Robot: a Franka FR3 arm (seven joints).
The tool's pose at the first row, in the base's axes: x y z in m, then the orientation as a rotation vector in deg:
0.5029, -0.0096, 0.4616, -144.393, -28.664, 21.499
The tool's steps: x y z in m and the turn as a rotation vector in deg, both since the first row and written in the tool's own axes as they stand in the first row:
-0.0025, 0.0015, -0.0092, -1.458, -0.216, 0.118
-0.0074, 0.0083, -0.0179, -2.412, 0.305, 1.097
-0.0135, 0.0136, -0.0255, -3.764, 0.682, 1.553
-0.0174, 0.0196, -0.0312, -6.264, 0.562, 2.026
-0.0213, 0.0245, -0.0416, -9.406, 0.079, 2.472
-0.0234, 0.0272, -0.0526, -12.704, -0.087, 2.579
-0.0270, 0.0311, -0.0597, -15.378, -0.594, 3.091
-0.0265, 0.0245, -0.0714, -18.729, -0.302, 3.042
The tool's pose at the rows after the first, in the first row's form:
0.5044, -0.0160, 0.4687, -145.822, -29.049, 21.584
0.5050, -0.0273, 0.4728, -147.107, -27.909, 21.126
0.5037, -0.0375, 0.4770, -148.586, -27.594, 20.581
0.5039, -0.0464, 0.4790, -151.149, -27.792, 20.481
0.5055, -0.0566, 0.4854, -154.301, -28.357, 20.726
0.5084, -0.0646, 0.4932, -157.508, -29.286, 20.373
0.5088, -0.0724, 0.4974, -160.233, -29.633, 20.748
0.5116, -0.0723, 0.5105, -163.461, -30.605, 19.651

